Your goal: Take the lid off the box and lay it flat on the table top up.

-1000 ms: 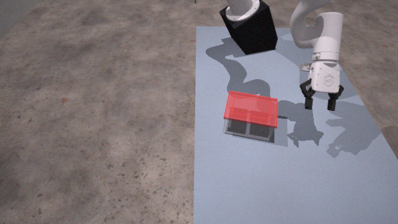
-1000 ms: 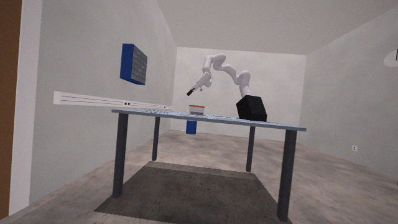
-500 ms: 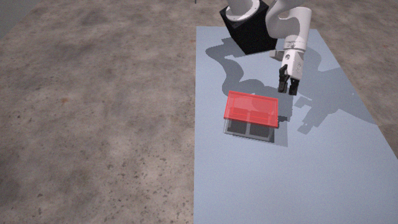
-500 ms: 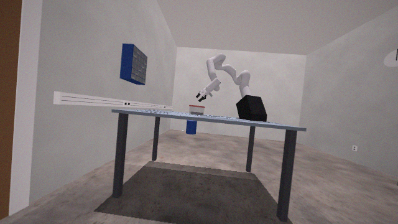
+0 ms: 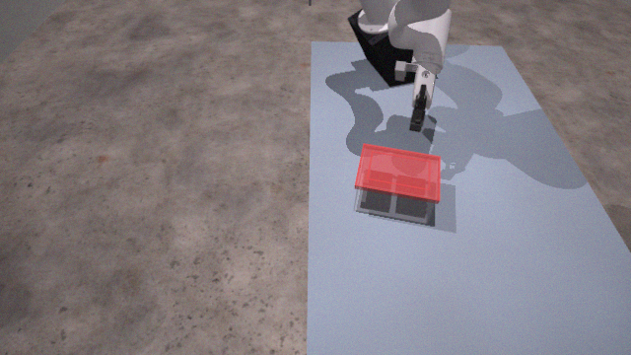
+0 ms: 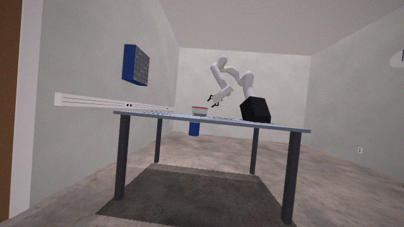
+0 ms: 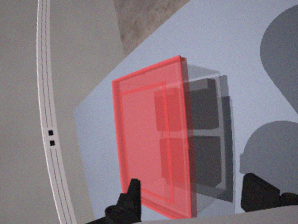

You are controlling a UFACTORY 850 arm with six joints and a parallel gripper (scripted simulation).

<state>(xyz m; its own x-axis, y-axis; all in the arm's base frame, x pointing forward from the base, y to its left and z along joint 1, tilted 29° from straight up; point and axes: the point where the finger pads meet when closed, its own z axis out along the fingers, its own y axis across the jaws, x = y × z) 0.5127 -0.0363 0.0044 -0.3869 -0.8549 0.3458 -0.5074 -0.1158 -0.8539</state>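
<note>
Now: the red translucent lid 11 cm ahead of my hand, 7 cm to the right of it and 6 cm below it. The rest, counted from my hand: grey box: 11 cm ahead, 7 cm to the right, 11 cm below.
</note>
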